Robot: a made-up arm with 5 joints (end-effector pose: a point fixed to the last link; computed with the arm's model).
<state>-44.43 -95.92 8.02 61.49 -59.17</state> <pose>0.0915 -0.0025 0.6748 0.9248 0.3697 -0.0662 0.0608</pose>
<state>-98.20 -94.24 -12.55 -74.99 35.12</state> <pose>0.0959 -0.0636 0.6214 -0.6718 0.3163 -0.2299 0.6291</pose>
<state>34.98 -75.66 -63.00 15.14 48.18</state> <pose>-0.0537 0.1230 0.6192 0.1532 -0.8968 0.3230 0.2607</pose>
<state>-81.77 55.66 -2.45 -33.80 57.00</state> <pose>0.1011 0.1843 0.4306 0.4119 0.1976 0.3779 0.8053</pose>
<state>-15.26 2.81 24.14 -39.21 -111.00</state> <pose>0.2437 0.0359 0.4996 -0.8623 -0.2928 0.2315 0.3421</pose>
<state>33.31 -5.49 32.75 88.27 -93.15</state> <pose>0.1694 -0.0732 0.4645 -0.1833 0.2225 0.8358 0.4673</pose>
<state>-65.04 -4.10 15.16 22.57 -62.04</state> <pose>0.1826 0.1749 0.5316 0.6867 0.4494 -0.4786 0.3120</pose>
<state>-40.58 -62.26 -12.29 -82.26 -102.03</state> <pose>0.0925 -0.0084 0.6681 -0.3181 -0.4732 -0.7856 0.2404</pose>
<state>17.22 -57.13 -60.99 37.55 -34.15</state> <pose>-0.0380 0.0412 0.6800 0.8571 -0.3367 0.3402 0.1906</pose>
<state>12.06 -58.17 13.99 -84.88 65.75</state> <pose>0.1332 0.0201 0.6441 0.2105 -0.9194 0.2950 0.1528</pose>
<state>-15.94 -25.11 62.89 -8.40 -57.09</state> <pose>0.2195 0.0377 0.4680 0.8310 0.1234 -0.5281 0.1236</pose>
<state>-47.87 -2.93 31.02 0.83 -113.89</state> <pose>0.2109 0.1195 0.4794 -0.6828 -0.3422 0.6141 0.1987</pose>
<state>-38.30 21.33 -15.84 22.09 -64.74</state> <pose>0.2514 0.1238 0.5478 0.7990 0.2893 -0.5034 0.1566</pose>
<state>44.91 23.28 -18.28 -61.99 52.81</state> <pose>0.1984 -0.0877 0.5690 0.2535 -0.7647 -0.1417 0.5752</pose>
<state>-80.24 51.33 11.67 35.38 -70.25</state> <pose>0.1337 0.1440 0.3905 0.3125 0.2297 -0.7430 0.5455</pose>
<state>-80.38 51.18 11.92 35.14 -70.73</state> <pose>0.1334 0.1437 0.3905 0.3144 0.2292 -0.7441 0.5431</pose>
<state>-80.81 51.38 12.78 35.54 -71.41</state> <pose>0.1322 0.1411 0.3889 0.3071 0.2197 -0.7484 0.5453</pose>
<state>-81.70 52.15 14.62 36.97 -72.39</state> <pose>0.1296 0.1344 0.3848 0.2852 0.1951 -0.7571 0.5544</pose>
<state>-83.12 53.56 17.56 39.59 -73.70</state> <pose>0.1256 0.1227 0.3790 0.2472 0.1517 -0.7681 0.5709</pose>
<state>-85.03 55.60 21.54 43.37 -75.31</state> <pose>0.1212 0.1057 0.3728 0.1947 0.0880 -0.7767 0.5926</pose>
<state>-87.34 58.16 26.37 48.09 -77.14</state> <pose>0.1173 0.0841 0.3685 0.1321 0.0052 -0.7768 0.6157</pose>
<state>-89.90 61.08 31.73 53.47 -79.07</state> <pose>0.1151 0.0597 0.3681 0.0654 -0.0920 -0.7636 0.6357</pose>
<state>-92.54 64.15 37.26 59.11 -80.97</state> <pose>0.1151 0.0351 0.3723 0.0011 -0.1958 -0.7352 0.6489</pose>
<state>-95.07 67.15 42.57 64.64 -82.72</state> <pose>0.1172 0.0132 0.3807 -0.0558 -0.2967 -0.6942 0.6533</pose>
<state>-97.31 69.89 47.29 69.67 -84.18</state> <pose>0.1205 -0.0044 0.3914 -0.1025 -0.3861 -0.6468 0.6497</pose>
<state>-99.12 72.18 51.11 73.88 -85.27</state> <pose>0.1239 -0.0170 0.4021 -0.1379 -0.4573 -0.6010 0.6409</pose>
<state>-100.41 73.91 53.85 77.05 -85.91</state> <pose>0.1267 -0.0250 0.4108 -0.1632 -0.5075 -0.5638 0.6309</pose>
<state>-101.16 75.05 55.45 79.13 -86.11</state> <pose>0.1284 -0.0295 0.4165 -0.1799 -0.5373 -0.5393 0.6230</pose>
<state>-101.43 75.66 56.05 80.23 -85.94</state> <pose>0.1291 -0.0314 0.4190 -0.1900 -0.5499 -0.5279 0.6187</pose>
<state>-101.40 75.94 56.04 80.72 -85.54</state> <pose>0.1291 -0.0319 0.4195 -0.1964 -0.5523 -0.5251 0.6170</pose>
